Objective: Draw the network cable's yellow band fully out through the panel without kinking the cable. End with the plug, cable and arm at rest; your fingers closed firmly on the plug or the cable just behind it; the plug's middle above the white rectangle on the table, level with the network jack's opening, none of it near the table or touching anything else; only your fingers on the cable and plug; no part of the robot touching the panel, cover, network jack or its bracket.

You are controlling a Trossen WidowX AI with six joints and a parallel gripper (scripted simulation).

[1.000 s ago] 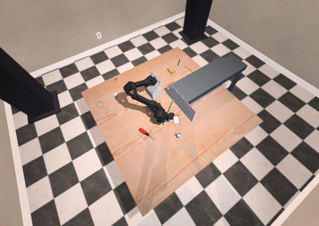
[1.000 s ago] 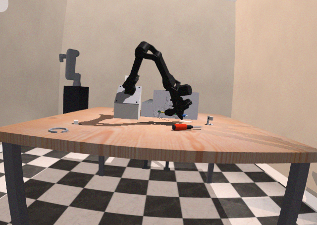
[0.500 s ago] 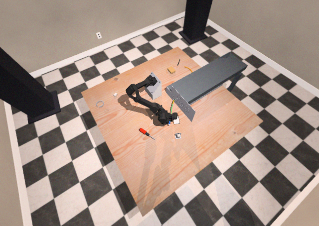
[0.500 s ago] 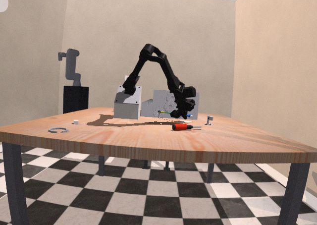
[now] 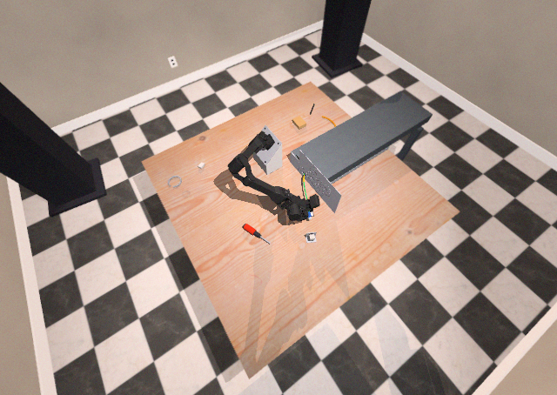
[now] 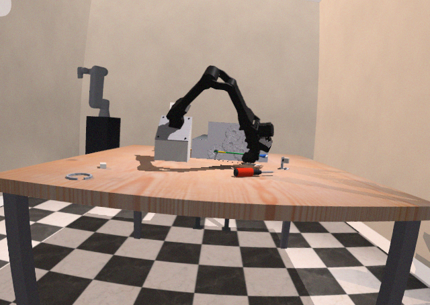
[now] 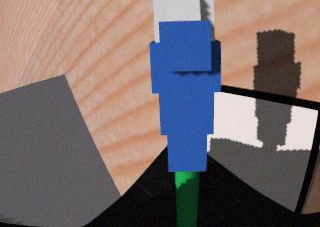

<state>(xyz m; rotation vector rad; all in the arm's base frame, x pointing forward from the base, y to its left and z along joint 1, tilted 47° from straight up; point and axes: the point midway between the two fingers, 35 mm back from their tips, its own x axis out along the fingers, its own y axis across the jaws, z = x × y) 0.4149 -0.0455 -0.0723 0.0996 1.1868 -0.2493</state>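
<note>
My hand is 2 cm past the white rectangle, 1 cm to the right of it and 5 cm above it. Round my hand: blue plug (4 cm ahead, 2 cm to the right); then network jack (14 cm ahead, 6 cm to the right, 1 cm below); then red screwdriver (2 cm behind, 29 cm to the right, 3 cm below).
</note>
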